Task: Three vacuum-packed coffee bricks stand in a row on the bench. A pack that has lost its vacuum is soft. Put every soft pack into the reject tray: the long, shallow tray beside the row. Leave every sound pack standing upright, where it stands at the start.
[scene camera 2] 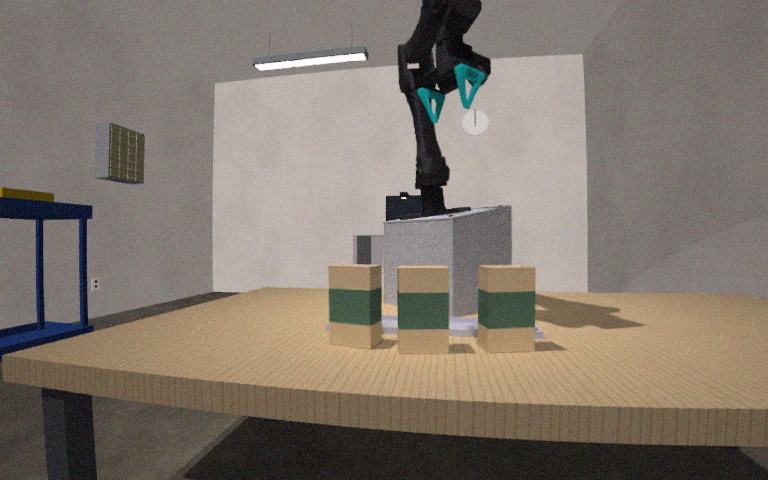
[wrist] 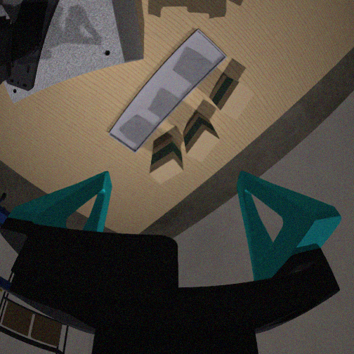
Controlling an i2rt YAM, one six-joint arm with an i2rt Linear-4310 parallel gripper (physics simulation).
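Where they show: gripper, between the fingertips: [scene camera 2: 449,115]; arm's base, origin of its link: [scene camera 2: 434,215].
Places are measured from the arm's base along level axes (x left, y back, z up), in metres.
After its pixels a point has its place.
Observation:
Three tan coffee packs with green bands stand upright in a row: the left pack [scene camera 2: 355,305] @[z -0.183, x -0.196, y -0.416 m] [wrist: 166,173], the middle pack [scene camera 2: 423,309] @[z -0.183, x -0.085, y -0.452 m] [wrist: 202,148] and the right pack [scene camera 2: 506,309] @[z -0.185, x 0.051, y -0.451 m] [wrist: 238,101]. The middle and right packs stand farther apart than the left and middle ones. No softness shows on any of them. The long, shallow, pale reject tray [scene camera 2: 464,327] @[z -0.253, x 0.019, y -0.290 m] [wrist: 170,83] lies beside the row, on the robot's side, with shadows in it and no pack. My gripper [scene camera 2: 450,114] @[z 0.187, x -0.010, y -0.289 m] [wrist: 173,178] is open and empty, high above the bench.
The grey pedestal [scene camera 2: 481,254] @[z -0.109, x 0.103, y -0.116 m] [wrist: 90,65] carries the arm's base beyond the tray. The wooden bench [scene camera 2: 226,345] @[z -0.256, x -0.425, y -0.409 m] [wrist: 65,115] has its near edge close to the row. A blue cart [scene camera 2: 83,271] stands off the bench at the left in the scene view.

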